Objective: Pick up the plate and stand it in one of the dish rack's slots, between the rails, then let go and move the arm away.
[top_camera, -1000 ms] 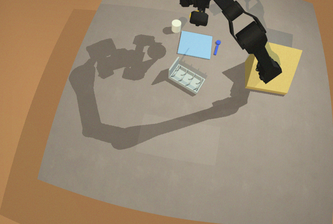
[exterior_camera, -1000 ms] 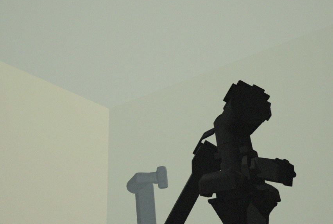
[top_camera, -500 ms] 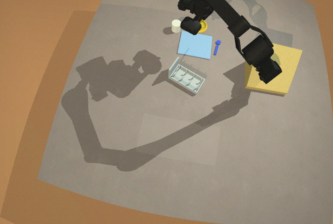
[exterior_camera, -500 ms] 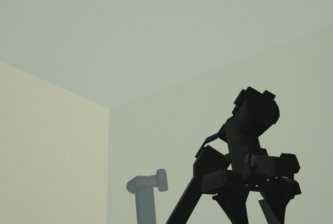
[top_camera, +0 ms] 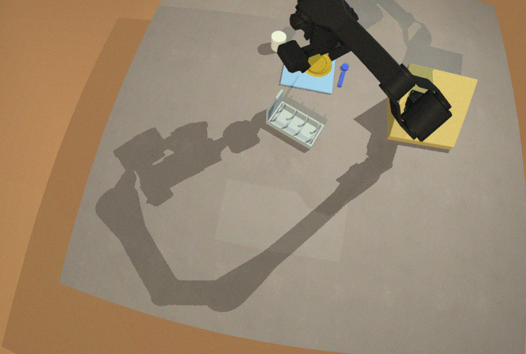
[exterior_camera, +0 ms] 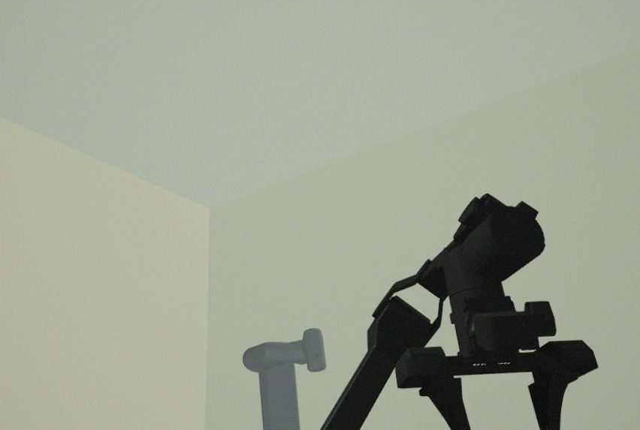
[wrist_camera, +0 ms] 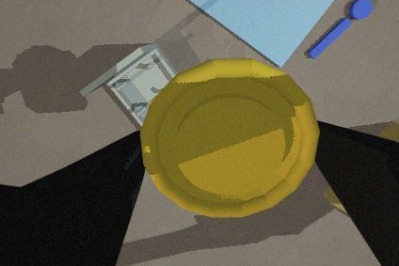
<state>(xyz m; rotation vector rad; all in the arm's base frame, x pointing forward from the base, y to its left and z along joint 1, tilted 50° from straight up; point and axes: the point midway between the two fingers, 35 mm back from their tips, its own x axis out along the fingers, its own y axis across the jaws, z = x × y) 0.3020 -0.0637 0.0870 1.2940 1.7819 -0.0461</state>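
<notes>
Right now my gripper tip is 20 mm short of the pale grey dish rack, 70 mm to the right of it and 170 mm above it. The rest, counted from my gripper tip: cream cup (110 mm ahead, 190 mm to the right, 170 mm below); blue spoon (100 mm behind, 130 mm to the right, 190 mm below); yellow plate (10 mm above).
</notes>
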